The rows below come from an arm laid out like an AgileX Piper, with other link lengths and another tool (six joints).
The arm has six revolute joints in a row. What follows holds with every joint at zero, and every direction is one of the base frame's.
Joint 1 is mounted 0.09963 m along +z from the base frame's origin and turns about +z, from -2.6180 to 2.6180 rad.
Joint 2 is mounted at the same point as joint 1 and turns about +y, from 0.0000 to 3.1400 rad.
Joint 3 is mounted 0.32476 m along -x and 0.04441 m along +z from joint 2 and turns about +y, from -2.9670 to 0.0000 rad.
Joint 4 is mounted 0.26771 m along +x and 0.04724 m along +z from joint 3 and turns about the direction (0.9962, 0, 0.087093), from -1.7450 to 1.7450 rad.
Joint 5 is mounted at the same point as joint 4 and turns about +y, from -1.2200 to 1.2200 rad.
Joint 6 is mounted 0.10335 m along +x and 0.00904 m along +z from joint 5 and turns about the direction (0.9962, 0, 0.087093), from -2.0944 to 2.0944 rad.
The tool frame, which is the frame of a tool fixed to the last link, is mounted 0.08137 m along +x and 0.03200 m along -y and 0.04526 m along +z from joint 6; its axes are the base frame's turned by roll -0.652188, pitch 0.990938 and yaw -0.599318 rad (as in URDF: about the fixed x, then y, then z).
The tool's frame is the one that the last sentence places.
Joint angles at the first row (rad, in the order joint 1, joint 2, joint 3, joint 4, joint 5, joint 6):
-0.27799, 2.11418, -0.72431, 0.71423, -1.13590, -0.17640
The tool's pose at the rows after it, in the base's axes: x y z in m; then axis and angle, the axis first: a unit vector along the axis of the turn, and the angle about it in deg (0 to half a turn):
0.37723 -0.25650 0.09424 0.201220 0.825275 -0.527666 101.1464
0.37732 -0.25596 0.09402 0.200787 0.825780 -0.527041 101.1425
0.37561 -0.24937 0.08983 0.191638 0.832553 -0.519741 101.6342
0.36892 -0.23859 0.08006 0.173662 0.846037 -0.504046 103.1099
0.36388 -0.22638 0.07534 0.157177 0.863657 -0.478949 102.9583
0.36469 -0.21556 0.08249 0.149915 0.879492 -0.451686 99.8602
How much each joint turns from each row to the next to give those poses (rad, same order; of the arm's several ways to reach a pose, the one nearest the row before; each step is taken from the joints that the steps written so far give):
0.00000, -0.00001, 0.00001, 0.00288, 0.00000, 0.00000
0.00128, 0.00000, 0.00090, 0.00000, 0.00002, 0.00041
0.01388, 0.00002, 0.02028, 0.00000, -0.00207, 0.00082
0.01954, -0.00002, 0.04656, -0.00495, -0.00100, 0.00296
0.01513, -0.01630, 0.05338, -0.03943, 0.00312, 0.02675
0.00532, -0.03749, 0.04008, -0.07380, -0.00148, 0.05247

